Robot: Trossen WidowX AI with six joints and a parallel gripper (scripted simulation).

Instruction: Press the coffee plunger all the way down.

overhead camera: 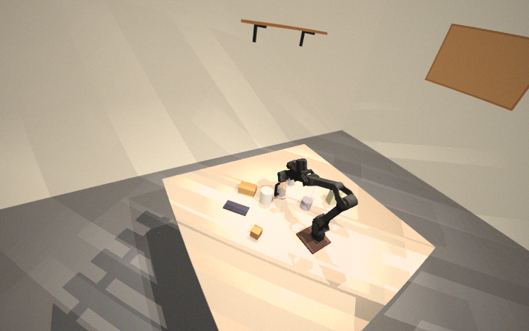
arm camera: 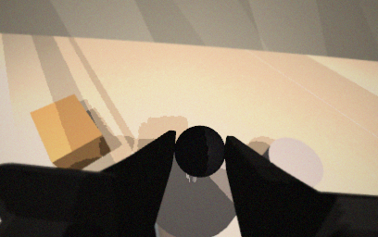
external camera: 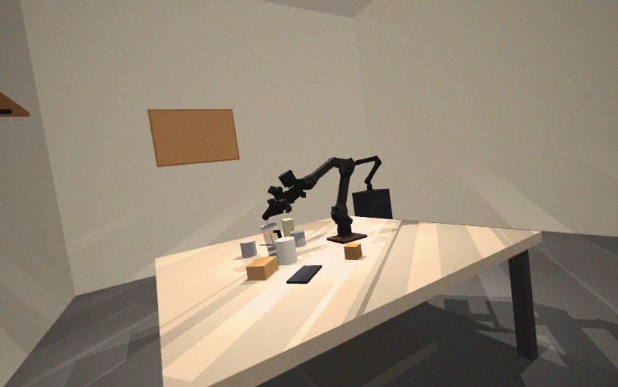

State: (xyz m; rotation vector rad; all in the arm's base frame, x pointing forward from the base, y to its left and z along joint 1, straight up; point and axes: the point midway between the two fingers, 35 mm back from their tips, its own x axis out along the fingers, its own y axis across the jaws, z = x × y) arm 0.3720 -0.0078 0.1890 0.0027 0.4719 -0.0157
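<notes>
Now: gripper tip 90 mm above the coffee press, 20 mm to the right of it and 20 mm past it. From my gripper tip the other things lie so: small orange cube 310 mm to the left, 230 mm behind, 160 mm below; then dark flat slab 320 mm to the left, 180 mm below, 10 mm behind; then orange box 190 mm to the left, 160 mm below, 100 mm ahead.
</notes>
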